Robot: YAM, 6 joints.
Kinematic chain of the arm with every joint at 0, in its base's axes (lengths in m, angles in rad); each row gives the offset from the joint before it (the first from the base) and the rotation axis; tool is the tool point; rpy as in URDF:
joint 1: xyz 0 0 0.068 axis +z
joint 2: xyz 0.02 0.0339 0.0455 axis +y
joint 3: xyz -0.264 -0.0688 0 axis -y
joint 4: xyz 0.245 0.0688 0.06 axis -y
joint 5: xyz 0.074 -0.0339 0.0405 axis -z
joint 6: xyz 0.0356 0 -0.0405 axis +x
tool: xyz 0 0 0 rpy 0 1.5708 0
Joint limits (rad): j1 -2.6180..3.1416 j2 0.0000..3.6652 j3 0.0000..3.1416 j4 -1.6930..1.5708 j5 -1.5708..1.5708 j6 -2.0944..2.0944
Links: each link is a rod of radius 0.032 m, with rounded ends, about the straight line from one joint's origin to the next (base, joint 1, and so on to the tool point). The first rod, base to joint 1, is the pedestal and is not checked.
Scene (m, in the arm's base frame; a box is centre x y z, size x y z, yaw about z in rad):
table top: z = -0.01
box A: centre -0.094 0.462 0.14 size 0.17 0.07 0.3 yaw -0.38
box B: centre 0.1 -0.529 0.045 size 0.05 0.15 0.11 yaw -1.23
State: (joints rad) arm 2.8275 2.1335 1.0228 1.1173 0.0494 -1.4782
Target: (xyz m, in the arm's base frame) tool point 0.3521 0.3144 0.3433
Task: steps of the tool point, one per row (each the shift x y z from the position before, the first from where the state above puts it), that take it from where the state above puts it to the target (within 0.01 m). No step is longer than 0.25 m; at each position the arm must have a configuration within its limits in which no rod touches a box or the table.
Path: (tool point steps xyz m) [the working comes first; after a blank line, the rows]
Joints at the target: 0.7429 2.0356 1.5267 1.1006 0.1863 -1.4782
Straight joint move there: touches box A.

1: 0.0361 0.0568 0.1873
2: 0.1146 -0.0056 0.1738
3: 0.1516 -0.0923 0.1179
4: 0.1334 -0.1697 0.0304
5: -0.0579 0.1301 0.0015
6: 0.0197 0.1402 -0.0347
7: 0.0910 0.1085 -0.0677
8: 0.1352 0.0442 -0.0951
9: 0.1396 -0.0332 -0.1147

